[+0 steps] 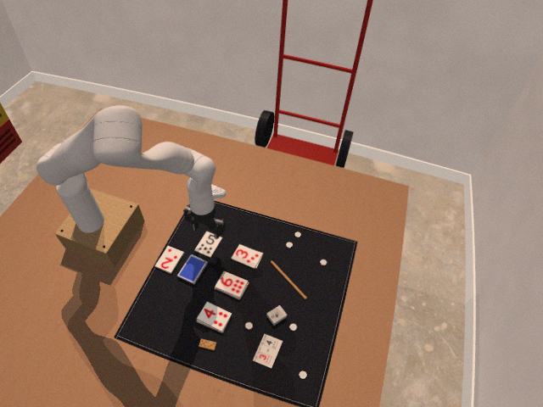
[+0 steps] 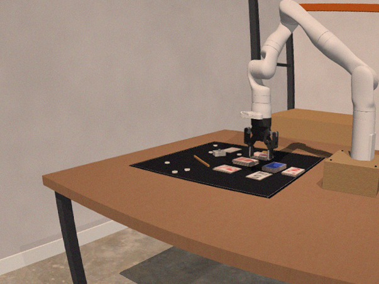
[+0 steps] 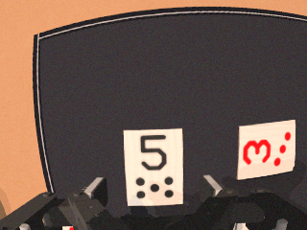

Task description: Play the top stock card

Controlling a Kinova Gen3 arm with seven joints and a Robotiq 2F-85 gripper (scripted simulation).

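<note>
My gripper is now 19 cm short of the black mat, 9 cm to the left of it and 9 cm above it. Also, from my hand: small grey block 33 cm ahead, 13 cm to the right, 6 cm below; wooden stick 31 cm ahead, 7 cm below; printed reference card 35 cm ahead, 25 cm to the right, 8 cm below.
</note>
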